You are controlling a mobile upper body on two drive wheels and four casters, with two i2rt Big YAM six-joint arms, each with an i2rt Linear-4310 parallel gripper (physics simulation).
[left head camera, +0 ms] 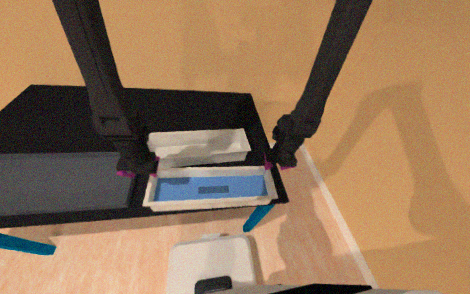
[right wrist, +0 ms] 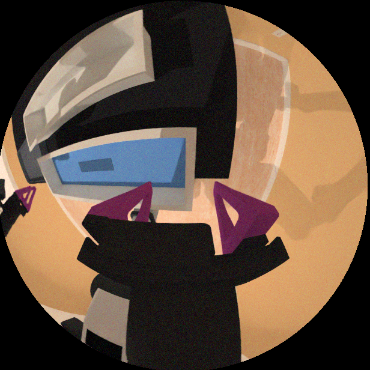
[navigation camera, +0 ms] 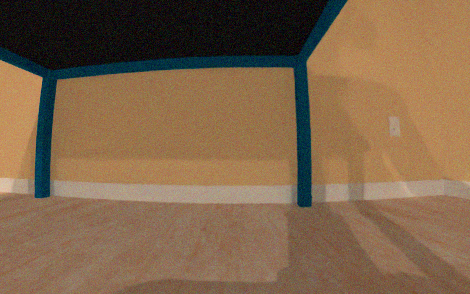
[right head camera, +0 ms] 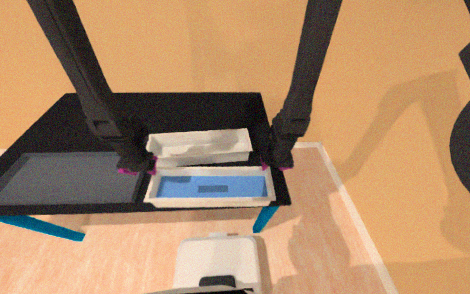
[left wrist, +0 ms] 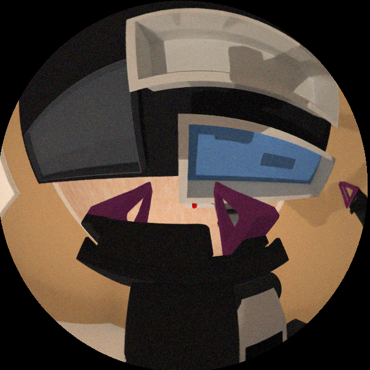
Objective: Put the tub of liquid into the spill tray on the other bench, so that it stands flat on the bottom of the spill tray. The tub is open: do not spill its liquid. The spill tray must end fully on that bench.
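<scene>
A white tub [left head camera: 240,186] [right head camera: 240,185] [left wrist: 230,155] [right wrist: 140,160] of blue liquid sits level at the black bench's near right edge. My left gripper [left head camera: 140,171] [right head camera: 140,169] [left wrist: 182,186] is open and empty by the tub's left end. My right gripper [left head camera: 278,164] [right head camera: 275,166] [right wrist: 182,186] is open and empty by its right end. In each wrist view an end wall lies in line between the fingertips; their height above it is unclear. A dark grey shallow tray [left head camera: 60,180] [right head camera: 70,177] [left wrist: 90,135] lies left of the tub; whether it is the spill tray I cannot tell.
An empty white container [left head camera: 200,145] [right head camera: 200,145] [left wrist: 195,55] [right wrist: 100,65] stands close behind the tub on the black bench [left head camera: 200,110] [right head camera: 200,110]. Teal legs [left head camera: 257,217] [right head camera: 265,218] [navigation camera: 302,140] hold the bench. My white base [left head camera: 212,260] [right head camera: 217,257] is near its front edge. A wall [navigation camera: 170,125] stands beyond.
</scene>
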